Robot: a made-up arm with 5 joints. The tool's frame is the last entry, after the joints.
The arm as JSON. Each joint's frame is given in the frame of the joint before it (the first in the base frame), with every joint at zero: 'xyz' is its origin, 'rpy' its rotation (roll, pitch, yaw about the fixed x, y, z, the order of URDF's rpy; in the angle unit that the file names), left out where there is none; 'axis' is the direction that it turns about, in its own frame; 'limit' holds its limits. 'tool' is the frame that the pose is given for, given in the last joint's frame.
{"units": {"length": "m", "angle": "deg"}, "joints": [
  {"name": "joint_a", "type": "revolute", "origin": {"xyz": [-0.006, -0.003, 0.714]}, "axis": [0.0, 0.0, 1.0], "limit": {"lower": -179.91, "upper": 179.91}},
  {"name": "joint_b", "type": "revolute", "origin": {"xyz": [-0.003, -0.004, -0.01]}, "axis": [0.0, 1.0, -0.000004], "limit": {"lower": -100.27, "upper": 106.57}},
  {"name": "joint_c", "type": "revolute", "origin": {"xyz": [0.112, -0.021, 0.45]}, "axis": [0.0, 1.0, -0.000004], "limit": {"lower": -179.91, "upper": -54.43}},
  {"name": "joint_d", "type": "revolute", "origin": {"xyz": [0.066, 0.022, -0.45]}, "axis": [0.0, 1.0, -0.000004], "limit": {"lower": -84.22, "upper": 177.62}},
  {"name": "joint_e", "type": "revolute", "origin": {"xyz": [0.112, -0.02, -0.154]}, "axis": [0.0, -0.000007, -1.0], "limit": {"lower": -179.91, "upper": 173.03}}
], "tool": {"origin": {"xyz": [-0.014, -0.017, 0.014], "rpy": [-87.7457, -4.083, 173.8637]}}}
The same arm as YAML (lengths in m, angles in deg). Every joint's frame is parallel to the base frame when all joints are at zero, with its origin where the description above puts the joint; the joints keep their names.
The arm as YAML. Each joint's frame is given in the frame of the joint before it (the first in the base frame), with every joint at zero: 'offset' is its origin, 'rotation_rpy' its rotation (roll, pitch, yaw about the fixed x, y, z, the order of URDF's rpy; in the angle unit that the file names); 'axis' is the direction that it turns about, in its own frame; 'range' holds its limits. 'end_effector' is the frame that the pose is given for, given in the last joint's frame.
length_unit: m
angle_unit: deg
chain:
  - id: joint_a
    offset: [-0.006, -0.003, 0.714]
    rotation_rpy: [0.0, 0.0, 0.0]
    axis: [0.0, 0.0, 1.0]
    range: [-179.91, 179.91]
  - id: joint_b
    offset: [-0.003, -0.004, -0.01]
    rotation_rpy: [0.0, 0.0, 0.0]
    axis: [0.0, 1.0, 0.0]
    range: [-100.27, 106.57]
  - id: joint_c
    offset: [0.112, -0.021, 0.45]
    rotation_rpy: [0.0, 0.0, 0.0]
    axis: [0.0, 1.0, 0.0]
    range: [-179.91, -54.43]
  - id: joint_d
    offset: [0.066, 0.022, -0.45]
    rotation_rpy: [0.0, 0.0, 0.0]
    axis: [0.0, 1.0, 0.0]
    range: [-84.22, 177.62]
  - id: joint_e
    offset: [0.112, -0.02, -0.154]
    rotation_rpy: [0.0, 0.0, 0.0]
    axis: [0.0, 0.0, -1.0]
    range: [-179.91, 173.03]
end_effector:
  offset: [-0.014, -0.017, 0.014]
  rotation_rpy: [-87.75, -4.08, 173.86]

